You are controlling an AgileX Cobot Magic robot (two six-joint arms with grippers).
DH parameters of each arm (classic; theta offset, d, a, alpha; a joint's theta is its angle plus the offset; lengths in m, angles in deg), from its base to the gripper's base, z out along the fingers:
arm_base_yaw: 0 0.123 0 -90
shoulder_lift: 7.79 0 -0.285 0
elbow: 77.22 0 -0.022 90
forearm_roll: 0 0.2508 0 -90
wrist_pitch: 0 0 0.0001 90
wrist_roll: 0 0.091 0 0
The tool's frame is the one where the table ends.
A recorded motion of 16 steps. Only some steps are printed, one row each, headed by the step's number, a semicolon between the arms.
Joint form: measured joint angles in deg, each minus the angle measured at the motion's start. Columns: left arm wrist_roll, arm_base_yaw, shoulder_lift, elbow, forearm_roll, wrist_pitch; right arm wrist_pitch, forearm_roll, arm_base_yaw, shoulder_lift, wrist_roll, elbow.
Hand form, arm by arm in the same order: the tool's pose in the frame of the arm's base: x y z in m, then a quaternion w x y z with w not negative. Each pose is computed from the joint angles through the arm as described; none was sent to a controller.
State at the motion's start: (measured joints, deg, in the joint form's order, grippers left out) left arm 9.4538 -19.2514 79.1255 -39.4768 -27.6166 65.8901; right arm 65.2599 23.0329 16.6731 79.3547 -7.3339 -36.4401
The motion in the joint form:
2: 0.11 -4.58 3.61 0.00 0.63 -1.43; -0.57 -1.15 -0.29 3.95 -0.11 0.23
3: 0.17 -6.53 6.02 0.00 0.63 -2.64; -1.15 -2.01 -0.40 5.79 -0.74 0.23
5: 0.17 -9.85 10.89 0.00 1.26 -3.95; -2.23 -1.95 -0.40 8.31 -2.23 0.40
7: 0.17 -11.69 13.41 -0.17 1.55 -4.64; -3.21 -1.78 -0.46 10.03 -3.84 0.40
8: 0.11 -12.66 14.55 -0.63 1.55 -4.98; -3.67 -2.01 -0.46 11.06 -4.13 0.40
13: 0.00 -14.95 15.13 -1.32 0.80 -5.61; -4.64 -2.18 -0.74 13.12 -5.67 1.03
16: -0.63 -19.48 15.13 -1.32 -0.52 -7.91; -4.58 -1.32 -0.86 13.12 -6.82 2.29
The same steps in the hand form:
2: 0.1665 -0.1143 0.1882 0.13156 -0.15955 -0.96109 0.18316; 0.1677 0.0813 0.1734 0.15525 0.09745 -0.97212 -0.14624
3: 0.1667 -0.1215 0.1792 0.14401 -0.17012 -0.95890 0.17559; 0.1702 0.0803 0.1669 0.16457 0.10269 -0.97122 -0.13818
5: 0.1649 -0.1326 0.1608 0.17677 -0.19021 -0.95320 0.15487; 0.1728 0.0809 0.1576 0.17617 0.10974 -0.96867 -0.13641
7: 0.1635 -0.1389 0.1516 0.19197 -0.20184 -0.94958 0.14390; 0.1752 0.0813 0.1514 0.18029 0.11831 -0.96678 -0.13722
8: 0.1638 -0.1432 0.1484 0.19581 -0.20774 -0.94805 0.14039; 0.1764 0.0812 0.1476 0.18469 0.12001 -0.96613 -0.13444
13: 0.1613 -0.1528 0.1481 0.19333 -0.22110 -0.94531 0.14184; 0.1761 0.0796 0.1384 0.19695 0.12659 -0.96318 -0.13215
16: 0.1513 -0.1681 0.1474 0.18194 -0.24336 -0.94186 0.14345; 0.1706 0.0788 0.1357 0.20634 0.12821 -0.96011 -0.13847

